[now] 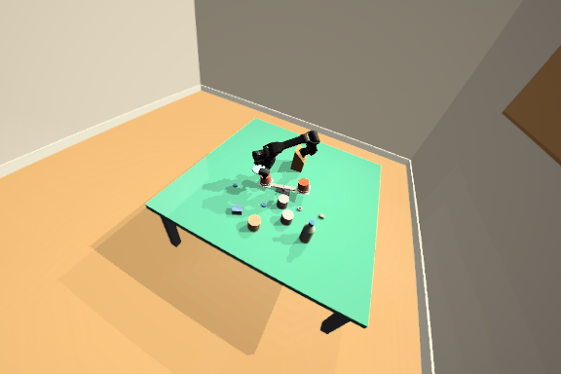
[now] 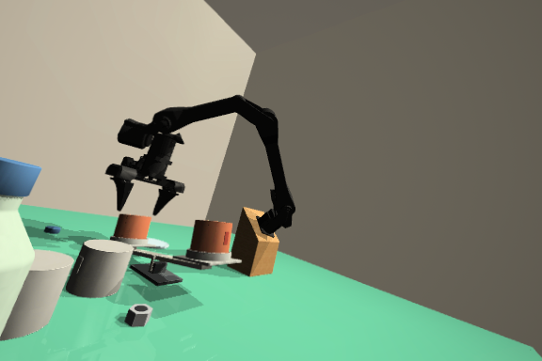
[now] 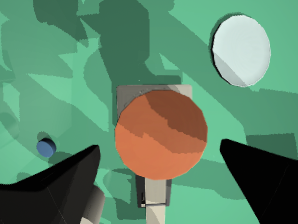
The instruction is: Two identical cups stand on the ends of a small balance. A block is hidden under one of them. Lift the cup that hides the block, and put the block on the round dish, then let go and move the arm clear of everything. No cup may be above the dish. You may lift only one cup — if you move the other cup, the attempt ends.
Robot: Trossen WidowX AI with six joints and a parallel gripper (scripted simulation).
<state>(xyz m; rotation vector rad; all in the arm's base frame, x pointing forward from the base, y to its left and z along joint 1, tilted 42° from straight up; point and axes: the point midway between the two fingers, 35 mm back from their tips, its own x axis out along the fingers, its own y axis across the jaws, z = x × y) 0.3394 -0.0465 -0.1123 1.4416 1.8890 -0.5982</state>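
The pale green block is 60 mm below my gripper tip. Also, from my gripper tip: balance (30 mm behind, 130 mm to the left, 60 mm below); blue block (290 mm ahead, 10 mm to the right, 80 mm below); pale round dish (100 mm behind, 110 mm to the right, 90 mm below).
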